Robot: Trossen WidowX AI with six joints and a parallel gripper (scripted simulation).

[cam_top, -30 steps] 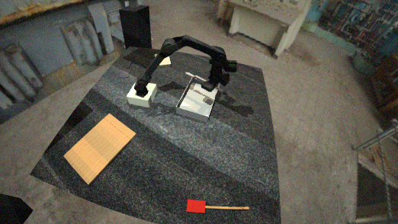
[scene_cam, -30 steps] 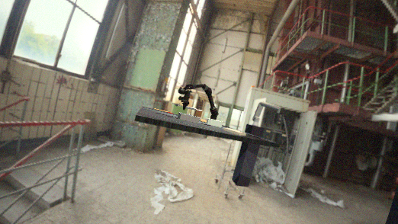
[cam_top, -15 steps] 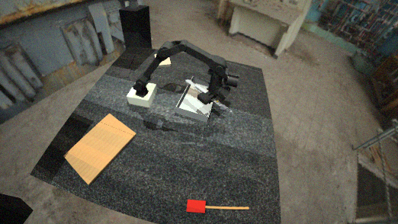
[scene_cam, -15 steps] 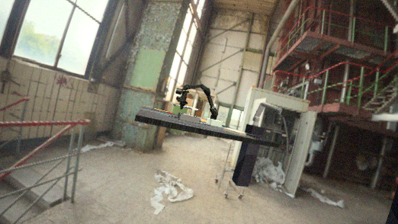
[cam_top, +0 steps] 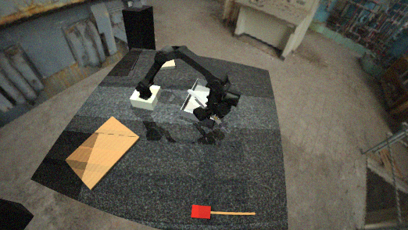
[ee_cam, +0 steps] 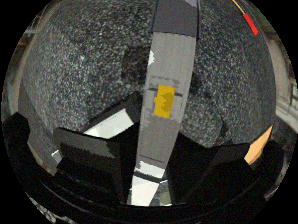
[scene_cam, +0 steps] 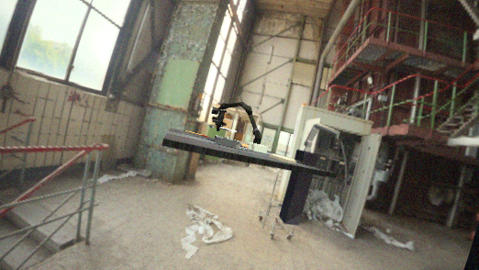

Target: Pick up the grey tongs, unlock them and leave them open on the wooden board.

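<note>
My gripper tip is now 40 mm below the yellow lock piece, 30 mm short of it and 20 mm to the left of it. Also, from my gripper tip: wooden board (460 mm behind, 360 mm to the right, 90 mm below); then roasting tin (180 mm to the left, 80 mm behind, 70 mm below); then cream pad (520 mm behind, 480 mm to the left, 90 mm below).
</note>
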